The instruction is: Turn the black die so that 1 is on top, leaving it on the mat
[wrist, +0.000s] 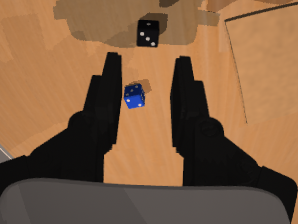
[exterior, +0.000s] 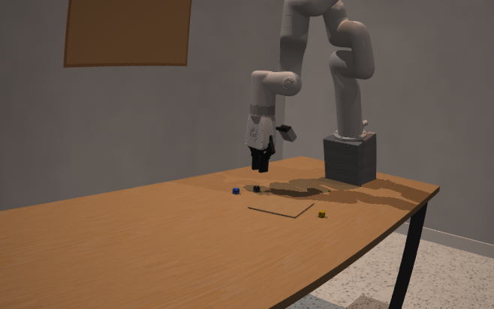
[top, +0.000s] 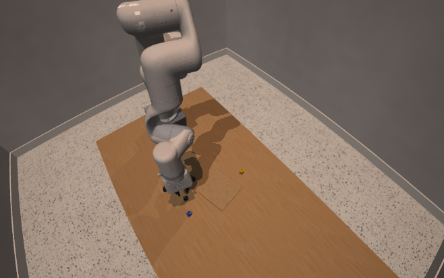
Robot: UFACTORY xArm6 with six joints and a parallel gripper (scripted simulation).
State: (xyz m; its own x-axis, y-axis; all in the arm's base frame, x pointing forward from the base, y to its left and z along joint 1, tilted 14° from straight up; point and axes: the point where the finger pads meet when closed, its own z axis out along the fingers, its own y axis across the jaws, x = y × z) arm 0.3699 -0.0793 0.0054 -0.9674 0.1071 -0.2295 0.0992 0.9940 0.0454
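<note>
Right now my hand is 8 cm above the black die and 1 cm short of it. Round my hand: yellow die 28 cm to the left, 8 cm below, 2 cm ahead; tan mat 15 cm to the left, 8 cm below, 4 cm ahead; blue die 8 cm below, 8 cm ahead, 2 cm to the right.
</note>
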